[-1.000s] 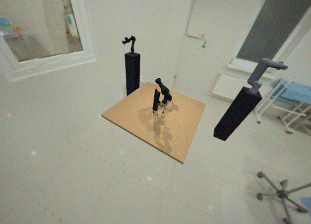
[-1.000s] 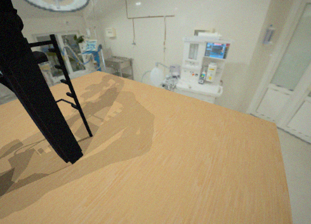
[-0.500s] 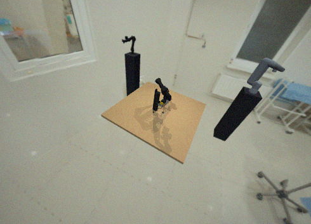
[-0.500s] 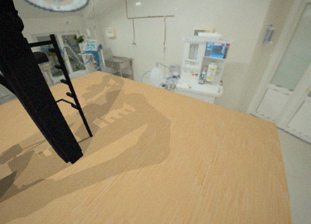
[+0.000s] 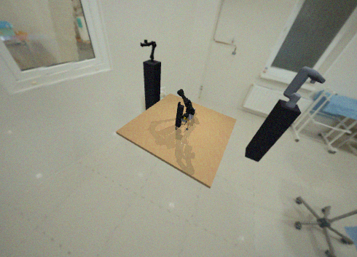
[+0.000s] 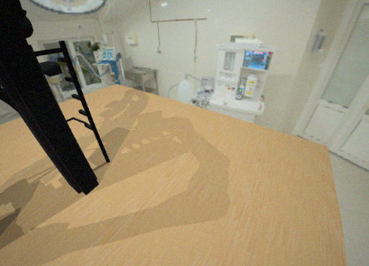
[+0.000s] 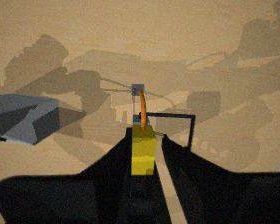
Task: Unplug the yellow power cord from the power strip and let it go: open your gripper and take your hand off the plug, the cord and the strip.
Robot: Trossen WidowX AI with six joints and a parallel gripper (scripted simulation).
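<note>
The yellow plug is 40 mm to the right of my gripper tip and 10 mm below it. Also, from my gripper tip: black post: 140 mm to the right, 10 mm below.
</note>
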